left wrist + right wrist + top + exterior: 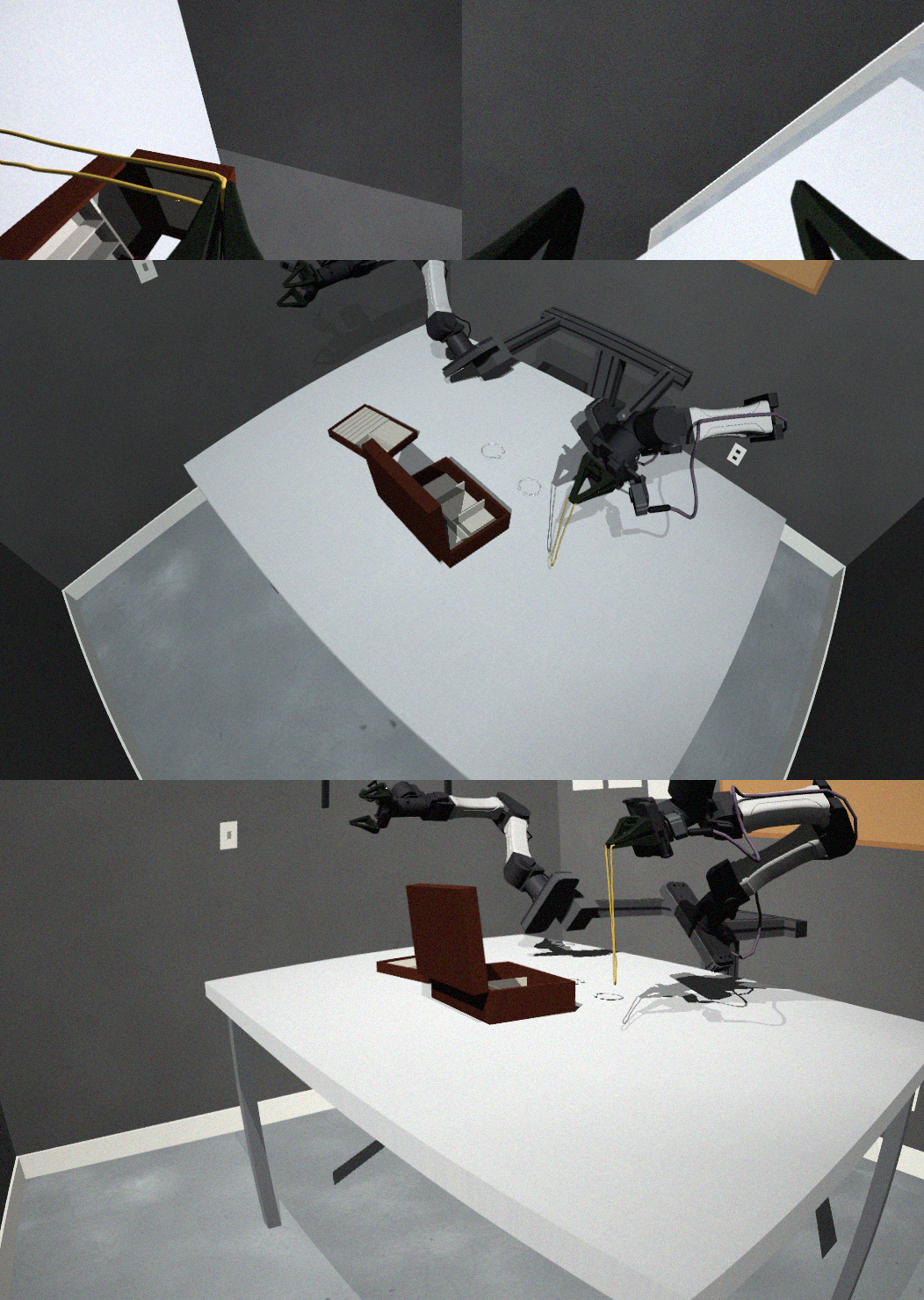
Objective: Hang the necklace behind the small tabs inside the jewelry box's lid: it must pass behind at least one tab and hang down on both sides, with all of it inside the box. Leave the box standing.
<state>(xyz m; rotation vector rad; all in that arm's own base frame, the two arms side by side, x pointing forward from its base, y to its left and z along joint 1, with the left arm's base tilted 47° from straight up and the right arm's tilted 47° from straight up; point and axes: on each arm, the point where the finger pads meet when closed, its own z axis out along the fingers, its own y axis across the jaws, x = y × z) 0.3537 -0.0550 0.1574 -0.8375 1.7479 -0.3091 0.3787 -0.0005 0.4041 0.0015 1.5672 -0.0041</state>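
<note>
The dark red jewelry box lies 3 cm ahead of my left hand, 29 cm to the right of it and 19 cm below it.
</note>
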